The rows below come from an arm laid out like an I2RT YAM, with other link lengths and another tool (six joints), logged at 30 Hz.
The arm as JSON. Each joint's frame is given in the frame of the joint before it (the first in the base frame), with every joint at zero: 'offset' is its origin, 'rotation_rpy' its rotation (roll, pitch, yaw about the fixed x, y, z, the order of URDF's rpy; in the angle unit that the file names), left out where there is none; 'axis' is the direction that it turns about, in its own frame. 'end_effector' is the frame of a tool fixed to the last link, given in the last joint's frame.
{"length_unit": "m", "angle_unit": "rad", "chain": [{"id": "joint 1", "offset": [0.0, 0.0, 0.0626], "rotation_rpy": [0.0, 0.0, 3.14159], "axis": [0.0, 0.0, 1.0]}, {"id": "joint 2", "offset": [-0.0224, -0.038, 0.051], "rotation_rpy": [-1.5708, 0.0, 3.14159], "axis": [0.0, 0.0, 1.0]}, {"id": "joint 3", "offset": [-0.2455, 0.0, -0.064], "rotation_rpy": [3.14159, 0.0, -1.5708], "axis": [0.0, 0.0, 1.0]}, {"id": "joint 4", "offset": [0.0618, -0.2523, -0.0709], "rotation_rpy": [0.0, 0.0, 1.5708], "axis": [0.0, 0.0, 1.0]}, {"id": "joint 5", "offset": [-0.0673, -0.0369, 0.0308], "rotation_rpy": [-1.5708, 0.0, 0.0], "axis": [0.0, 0.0, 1.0]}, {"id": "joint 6", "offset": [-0.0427, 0.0, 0.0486], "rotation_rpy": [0.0, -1.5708, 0.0], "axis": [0.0, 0.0, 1.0]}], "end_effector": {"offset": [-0.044, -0.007, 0.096], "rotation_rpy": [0.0, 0.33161, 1.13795]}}
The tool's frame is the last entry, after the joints.
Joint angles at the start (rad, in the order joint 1, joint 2, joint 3, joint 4, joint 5, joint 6):
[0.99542 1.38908 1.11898 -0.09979 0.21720 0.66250]
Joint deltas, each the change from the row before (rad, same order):
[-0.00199 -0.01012 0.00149 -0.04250 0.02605 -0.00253]
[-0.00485 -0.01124 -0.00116 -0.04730 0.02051 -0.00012]
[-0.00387 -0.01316 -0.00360 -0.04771 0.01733 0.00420]
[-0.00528 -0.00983 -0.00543 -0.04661 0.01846 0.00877]
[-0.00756 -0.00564 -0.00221 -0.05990 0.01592 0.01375]
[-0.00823 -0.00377 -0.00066 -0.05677 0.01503 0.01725]
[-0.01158 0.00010 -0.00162 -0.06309 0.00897 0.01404]
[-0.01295 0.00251 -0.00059 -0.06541 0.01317 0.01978]
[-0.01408 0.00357 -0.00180 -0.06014 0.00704 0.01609]
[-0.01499 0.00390 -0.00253 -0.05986 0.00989 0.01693]
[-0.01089 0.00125 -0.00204 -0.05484 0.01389 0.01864]
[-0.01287 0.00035 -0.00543 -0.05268 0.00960 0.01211]
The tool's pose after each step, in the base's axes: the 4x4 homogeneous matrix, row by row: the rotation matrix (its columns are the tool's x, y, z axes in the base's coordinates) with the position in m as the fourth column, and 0 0 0 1 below. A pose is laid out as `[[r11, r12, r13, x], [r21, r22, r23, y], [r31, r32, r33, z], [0, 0, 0, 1]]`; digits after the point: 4 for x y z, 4 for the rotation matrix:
[[-0.8168, 0.3633, 0.4481, 0.2726], [0.5278, 0.1574, 0.8346, 0.3253], [0.2327, 0.9183, -0.3203, 0.2914], [0, 0, 0, 1]]
[[-0.8010, 0.3795, 0.4629, 0.2729], [0.5551, 0.1813, 0.8118, 0.3174], [0.2241, 0.9073, -0.3559, 0.2872], [0, 0, 0, 1]]
[[-0.7852, 0.3989, 0.4736, 0.2722], [0.5792, 0.2029, 0.7895, 0.3093], [0.2189, 0.8943, -0.3904, 0.2825], [0, 0, 0, 1]]
[[-0.7656, 0.4229, 0.4848, 0.2721], [0.6063, 0.2223, 0.7635, 0.3007], [0.2150, 0.8785, -0.4266, 0.2761], [0, 0, 0, 1]]
[[-0.7414, 0.4569, 0.4915, 0.2722], [0.6363, 0.2462, 0.7311, 0.2912], [0.2131, 0.8548, -0.4733, 0.2673], [0, 0, 0, 1]]
[[-0.7153, 0.4910, 0.4973, 0.2723], [0.6659, 0.2631, 0.6981, 0.2817], [0.2120, 0.8305, -0.5152, 0.2593], [0, 0, 0, 1]]
[[-0.6889, 0.5299, 0.4946, 0.2724], [0.6945, 0.2872, 0.6597, 0.2716], [0.2076, 0.7980, -0.5658, 0.2487], [0, 0, 0, 1]]
[[-0.6556, 0.5718, 0.4931, 0.2726], [0.7278, 0.3045, 0.6145, 0.2600], [0.2012, 0.7618, -0.6158, 0.2381], [0, 0, 0, 1]]
[[-0.6256, 0.6109, 0.4851, 0.2724], [0.7557, 0.3202, 0.5713, 0.2491], [0.1937, 0.7240, -0.6620, 0.2278], [0, 0, 0, 1]]
[[-0.5926, 0.6492, 0.4769, 0.2720], [0.7847, 0.3316, 0.5236, 0.2371], [0.1818, 0.6845, -0.7060, 0.2180], [0, 0, 0, 1]]
[[-0.5607, 0.6811, 0.4708, 0.2706], [0.8109, 0.3368, 0.4785, 0.2257], [0.1674, 0.6501, -0.7412, 0.2107], [0, 0, 0, 1]]
[[-0.5329, 0.7110, 0.4588, 0.2687], [0.8328, 0.3448, 0.4330, 0.2142], [0.1497, 0.6129, -0.7759, 0.2032], [0, 0, 0, 1]]

